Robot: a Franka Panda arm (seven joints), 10 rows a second.
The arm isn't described. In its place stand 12 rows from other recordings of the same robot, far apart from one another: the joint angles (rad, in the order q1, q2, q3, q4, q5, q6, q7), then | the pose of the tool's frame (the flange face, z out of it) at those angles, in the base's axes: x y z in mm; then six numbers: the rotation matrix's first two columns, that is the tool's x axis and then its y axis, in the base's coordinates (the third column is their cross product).
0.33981 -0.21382 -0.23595 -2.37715 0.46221 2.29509 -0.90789 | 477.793 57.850 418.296 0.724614 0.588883 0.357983 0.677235 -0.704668 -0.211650
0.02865 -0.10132 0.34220 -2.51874 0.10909 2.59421 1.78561 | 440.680 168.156 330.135 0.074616 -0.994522 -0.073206 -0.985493 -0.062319 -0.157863
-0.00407 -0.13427 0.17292 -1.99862 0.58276 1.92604 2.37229 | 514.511 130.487 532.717 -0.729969 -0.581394 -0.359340 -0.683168 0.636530 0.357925
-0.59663 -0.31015 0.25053 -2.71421 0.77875 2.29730 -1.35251 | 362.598 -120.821 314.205 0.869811 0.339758 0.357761 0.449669 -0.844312 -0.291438
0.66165 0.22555 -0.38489 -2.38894 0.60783 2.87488 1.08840 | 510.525 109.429 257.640 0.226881 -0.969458 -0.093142 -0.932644 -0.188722 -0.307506
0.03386 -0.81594 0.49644 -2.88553 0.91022 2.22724 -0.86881 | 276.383 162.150 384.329 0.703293 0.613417 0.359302 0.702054 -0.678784 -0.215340
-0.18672 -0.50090 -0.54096 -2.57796 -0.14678 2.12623 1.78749 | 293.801 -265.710 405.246 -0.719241 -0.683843 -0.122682 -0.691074 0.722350 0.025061
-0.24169 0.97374 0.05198 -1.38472 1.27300 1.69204 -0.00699 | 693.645 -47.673 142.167 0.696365 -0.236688 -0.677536 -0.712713 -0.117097 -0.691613
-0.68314 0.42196 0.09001 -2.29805 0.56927 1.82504 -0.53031 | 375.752 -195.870 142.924 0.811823 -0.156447 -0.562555 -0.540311 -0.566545 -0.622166
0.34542 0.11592 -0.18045 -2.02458 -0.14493 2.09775 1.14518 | 562.965 88.559 390.643 0.619219 -0.777440 0.110250 -0.785135 -0.610971 0.101381
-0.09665 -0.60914 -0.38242 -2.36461 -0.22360 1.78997 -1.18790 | 321.687 -209.203 526.420 0.681568 0.731753 -0.001162 0.731746 -0.681553 0.005787
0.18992 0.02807 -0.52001 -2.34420 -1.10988 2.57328 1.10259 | 495.553 -153.952 336.130 0.800322 -0.326098 0.503135 -0.551572 -0.729429 0.404601
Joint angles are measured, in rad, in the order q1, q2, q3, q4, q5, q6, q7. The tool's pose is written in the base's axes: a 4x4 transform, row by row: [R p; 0 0 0 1], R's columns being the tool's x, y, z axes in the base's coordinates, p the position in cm. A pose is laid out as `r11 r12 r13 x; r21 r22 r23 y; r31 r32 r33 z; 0 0 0 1`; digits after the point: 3 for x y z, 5 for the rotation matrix.
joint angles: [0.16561 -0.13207 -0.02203 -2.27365 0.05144 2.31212 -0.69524]
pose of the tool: 0.67843 0.71644 0.16261 50.738; 0.71720 -0.69385 0.06475 7.419; 0.15922 0.07270 -0.98456 42.856; 0 0 0 1
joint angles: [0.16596 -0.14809 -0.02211 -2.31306 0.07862 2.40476 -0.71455]
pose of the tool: 0.66634 0.70989 0.22812 50.493; 0.71165 -0.69679 0.08962 7.349; 0.22258 0.10262 -0.96950 42.806; 0 0 0 1
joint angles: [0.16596 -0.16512 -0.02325 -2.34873 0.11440 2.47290 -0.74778]
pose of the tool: 0.65083 0.70805 0.27402 50.080; 0.70887 -0.69596 0.11465 7.144; 0.27188 0.11963 -0.95487 42.740; 0 0 0 1
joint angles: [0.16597 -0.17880 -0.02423 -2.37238 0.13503 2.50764 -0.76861]
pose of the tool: 0.64148 0.70731 0.29700 49.687; 0.70757 -0.69511 0.12717 6.967; 0.29640 0.12857 -0.94637 42.699; 0 0 0 1
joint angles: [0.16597 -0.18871 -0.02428 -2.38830 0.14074 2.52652 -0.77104]
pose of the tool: 0.64002 0.70345 0.30910 49.372; 0.70418 -0.69795 0.13033 6.878; 0.30742 0.13425 -0.94206 42.654; 0 0 0 1
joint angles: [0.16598 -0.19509 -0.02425 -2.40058 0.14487 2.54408 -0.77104]
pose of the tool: 0.63968 0.69883 0.32008 49.159; 0.70022 -0.70156 0.13232 6.810; 0.31702 0.13948 -0.93810 42.591; 0 0 0 1
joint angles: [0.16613 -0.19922 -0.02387 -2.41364 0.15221 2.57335 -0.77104]
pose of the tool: 0.63856 0.69083 0.33911 49.027; 0.69349 -0.70759 0.13561 6.747; 0.33364 0.14857 -0.93092 42.517; 0 0 0 1
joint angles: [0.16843 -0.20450 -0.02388 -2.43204 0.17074 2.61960 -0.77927]
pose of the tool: 0.63258 0.68066 0.36952 48.856; 0.68463 -0.71450 0.14410 6.698; 0.36210 0.16183 -0.91798 42.449; 0 0 0 1
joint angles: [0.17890 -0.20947 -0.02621 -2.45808 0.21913 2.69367 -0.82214]
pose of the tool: 0.60831 0.67551 0.41671 48.626; 0.68034 -0.71418 0.16456 6.736; 0.40877 0.18340 -0.89402 42.333; 0 0 0 1
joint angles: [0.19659 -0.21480 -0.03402 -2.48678 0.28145 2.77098 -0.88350]
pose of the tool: 0.57806 0.67140 0.46376 48.284; 0.67805 -0.71141 0.18476 6.675; 0.45397 0.20765 -0.86648 42.134; 0 0 0 1
